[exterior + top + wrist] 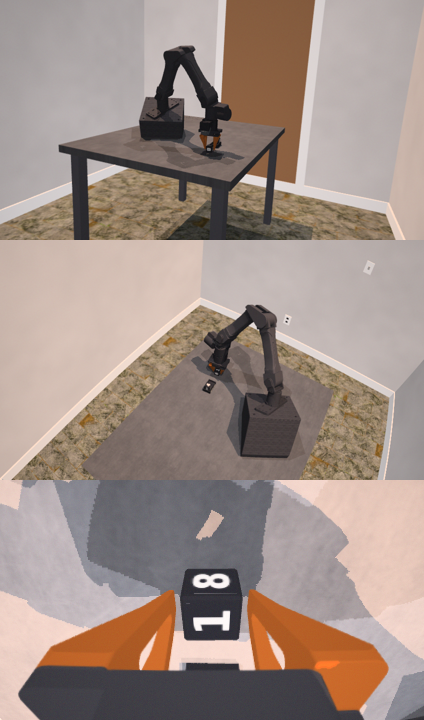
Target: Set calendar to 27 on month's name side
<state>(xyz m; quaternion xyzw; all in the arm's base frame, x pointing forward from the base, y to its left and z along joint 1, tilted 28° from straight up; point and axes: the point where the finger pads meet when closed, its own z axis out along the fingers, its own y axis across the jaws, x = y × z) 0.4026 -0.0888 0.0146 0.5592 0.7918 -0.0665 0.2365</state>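
Now: the black digit cube right at my hand. Round my hand: black tray (30 mm behind, 100 mm to the left, 10 mm below); black cube (30 mm behind, 120 mm to the left, 10 mm above).
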